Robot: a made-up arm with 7 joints.
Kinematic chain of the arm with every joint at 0, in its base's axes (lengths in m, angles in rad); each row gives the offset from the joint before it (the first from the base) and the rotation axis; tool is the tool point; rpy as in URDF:
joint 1: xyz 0 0 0.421 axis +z
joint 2: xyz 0 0 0 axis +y
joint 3: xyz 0 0 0.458 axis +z
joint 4: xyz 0.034 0 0 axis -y
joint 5: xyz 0.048 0 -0.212 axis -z
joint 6: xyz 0 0 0 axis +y
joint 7: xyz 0.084 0 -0.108 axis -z
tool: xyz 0 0 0 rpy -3.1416 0 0
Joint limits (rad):
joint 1: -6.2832..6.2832
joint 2: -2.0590..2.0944
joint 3: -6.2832..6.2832
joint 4: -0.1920..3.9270
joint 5: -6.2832..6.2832
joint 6: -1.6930..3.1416
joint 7: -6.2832..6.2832
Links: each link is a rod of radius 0.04 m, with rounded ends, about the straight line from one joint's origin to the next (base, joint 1, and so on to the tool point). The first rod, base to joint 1, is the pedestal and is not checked.
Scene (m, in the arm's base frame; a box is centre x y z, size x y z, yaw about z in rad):
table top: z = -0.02
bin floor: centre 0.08 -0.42 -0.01 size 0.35 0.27 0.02 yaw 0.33
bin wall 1: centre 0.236 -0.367 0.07 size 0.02 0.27 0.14 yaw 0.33
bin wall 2: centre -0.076 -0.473 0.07 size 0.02 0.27 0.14 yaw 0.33
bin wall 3: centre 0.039 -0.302 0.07 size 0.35 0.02 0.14 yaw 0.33
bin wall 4: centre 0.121 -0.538 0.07 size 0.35 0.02 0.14 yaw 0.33
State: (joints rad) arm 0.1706 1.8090 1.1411 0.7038 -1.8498 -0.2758 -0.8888
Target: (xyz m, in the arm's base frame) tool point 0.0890 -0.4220 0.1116
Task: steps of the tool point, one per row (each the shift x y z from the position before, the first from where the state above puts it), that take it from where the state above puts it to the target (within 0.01 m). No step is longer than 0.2 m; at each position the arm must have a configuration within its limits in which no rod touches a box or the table.
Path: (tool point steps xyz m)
1: 0.0735 -0.0560 -0.0404
2: 0.0654 -0.0977 -0.0401
3: 0.0333 -0.1381 -0.0308
4: -0.0228 -0.1621 -0.0132
5: -0.0929 -0.1550 0.0105
6: -0.1584 -0.1095 0.0372
7: 0.0012 -0.0081 -0.0848
8: -0.0012 0.0081 -0.0874

